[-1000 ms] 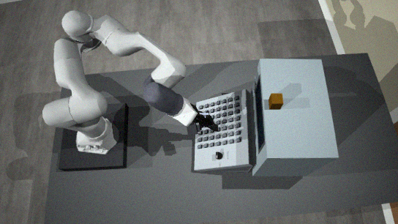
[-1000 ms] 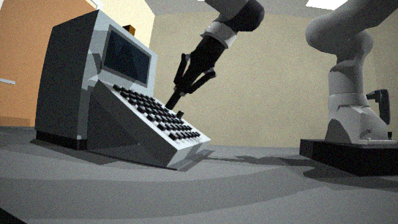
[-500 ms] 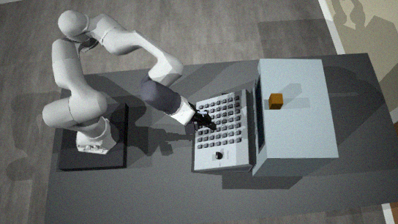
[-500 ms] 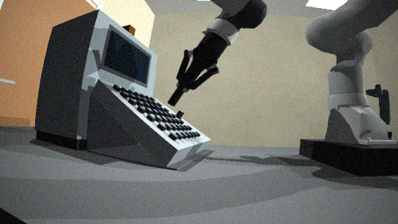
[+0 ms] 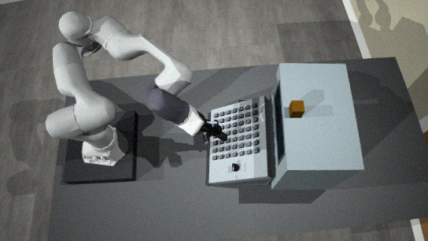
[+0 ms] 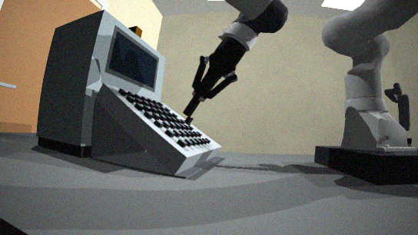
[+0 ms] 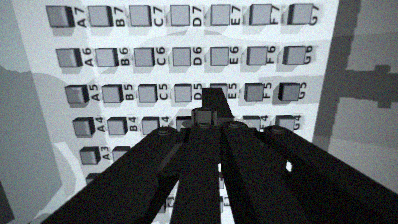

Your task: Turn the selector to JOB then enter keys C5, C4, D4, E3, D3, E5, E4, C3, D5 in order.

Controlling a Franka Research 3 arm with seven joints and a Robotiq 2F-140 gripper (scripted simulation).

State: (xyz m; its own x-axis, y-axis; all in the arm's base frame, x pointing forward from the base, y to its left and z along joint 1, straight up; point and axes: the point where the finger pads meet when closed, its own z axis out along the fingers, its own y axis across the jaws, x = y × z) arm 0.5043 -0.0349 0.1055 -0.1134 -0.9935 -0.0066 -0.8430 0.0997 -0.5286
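My hand is 6 cm above the E5 key and 3 cm short of it. Also, from my hand: C6 key: 8 cm ahead, 4 cm to the right, 3 cm below; E6 key: 6 cm below, 4 cm to the right, 2 cm ahead; D6 key: 5 cm ahead, 4 cm to the right, 4 cm below.
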